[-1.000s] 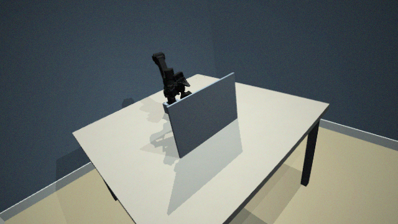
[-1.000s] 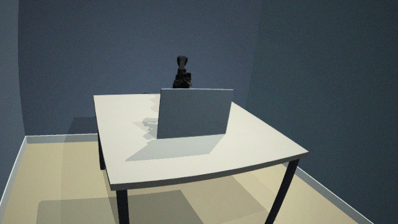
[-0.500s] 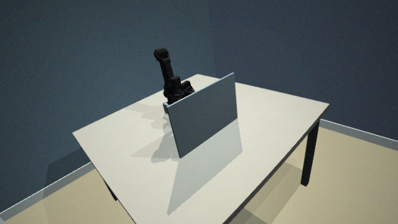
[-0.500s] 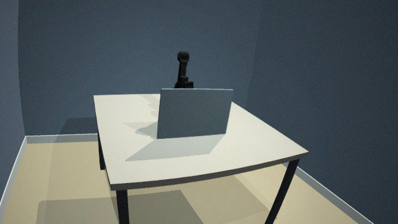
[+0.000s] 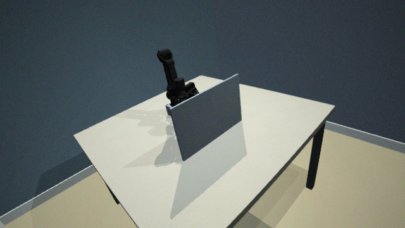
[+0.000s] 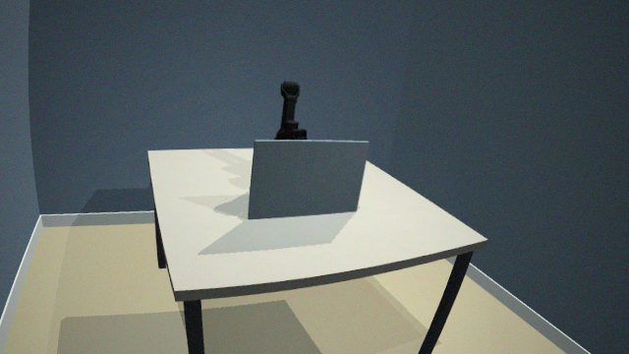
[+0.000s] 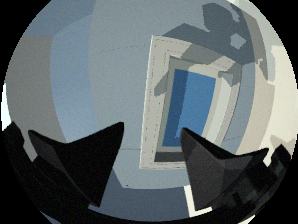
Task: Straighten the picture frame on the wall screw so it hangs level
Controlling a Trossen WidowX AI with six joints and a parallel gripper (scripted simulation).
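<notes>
Now: gripper tip 50 mm above the picture frame, 40 mm short of it and 20 mm to the right of it. Round my gripper tip: wall panel: 60 mm below, 60 mm ahead, 10 mm to the left.
</notes>
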